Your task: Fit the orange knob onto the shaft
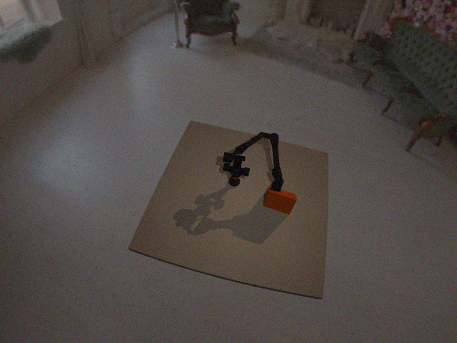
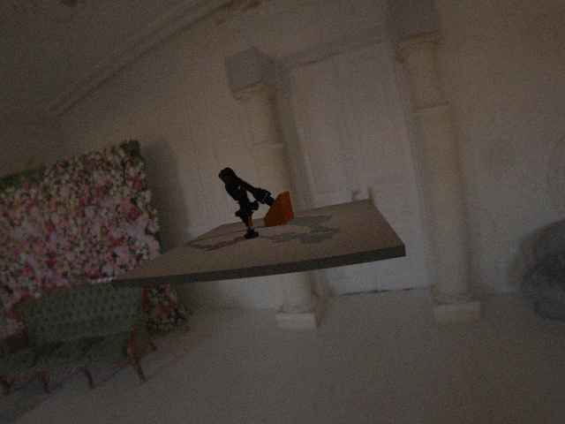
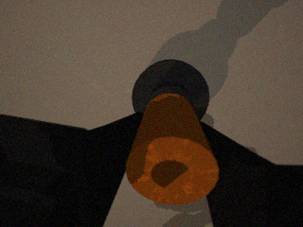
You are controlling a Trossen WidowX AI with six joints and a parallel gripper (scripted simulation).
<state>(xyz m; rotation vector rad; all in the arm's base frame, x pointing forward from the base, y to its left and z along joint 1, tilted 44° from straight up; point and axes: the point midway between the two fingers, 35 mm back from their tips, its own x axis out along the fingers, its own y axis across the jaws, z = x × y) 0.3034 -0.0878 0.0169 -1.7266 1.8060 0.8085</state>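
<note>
The orange knob lies 2 cm above my gripper tip. Round my gripper tip: dark round pedestal 4 cm below.
</note>
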